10 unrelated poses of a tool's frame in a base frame.
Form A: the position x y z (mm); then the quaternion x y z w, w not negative.
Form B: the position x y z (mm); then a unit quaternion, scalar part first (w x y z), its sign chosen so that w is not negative. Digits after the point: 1 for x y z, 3 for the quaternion.
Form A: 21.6 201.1 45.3 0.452 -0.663 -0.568 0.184
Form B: 21.6 201.1 45.3 0.184 0.452 -0.663 -0.568
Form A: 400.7 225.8 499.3 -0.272 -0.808 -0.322 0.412
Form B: 400.7 225.8 499.3 0.412 -0.272 -0.808 -0.322
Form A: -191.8 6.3 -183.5 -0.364 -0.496 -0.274 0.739
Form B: -191.8 6.3 -183.5 0.739 -0.364 -0.496 -0.274
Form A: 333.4 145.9 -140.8 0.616 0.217 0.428 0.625
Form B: 333.4 145.9 -140.8 0.625 0.616 0.217 0.428
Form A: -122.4 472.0 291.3 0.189 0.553 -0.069 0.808
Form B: -122.4 472.0 291.3 0.808 0.189 0.553 -0.069
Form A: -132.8 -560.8 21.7 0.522 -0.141 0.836 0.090
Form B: -132.8 -560.8 21.7 0.090 0.522 -0.141 0.836
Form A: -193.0 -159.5 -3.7 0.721 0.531 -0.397 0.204
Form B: -193.0 -159.5 -3.7 0.204 0.721 0.531 -0.397
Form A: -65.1 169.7 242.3 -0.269 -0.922 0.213 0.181
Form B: -65.1 169.7 242.3 0.181 -0.269 -0.922 0.213
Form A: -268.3 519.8 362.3 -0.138 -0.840 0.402 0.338
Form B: -268.3 519.8 362.3 0.338 -0.138 -0.840 0.402
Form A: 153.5 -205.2 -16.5 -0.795 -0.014 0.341 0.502
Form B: 153.5 -205.2 -16.5 0.502 -0.795 -0.014 0.341
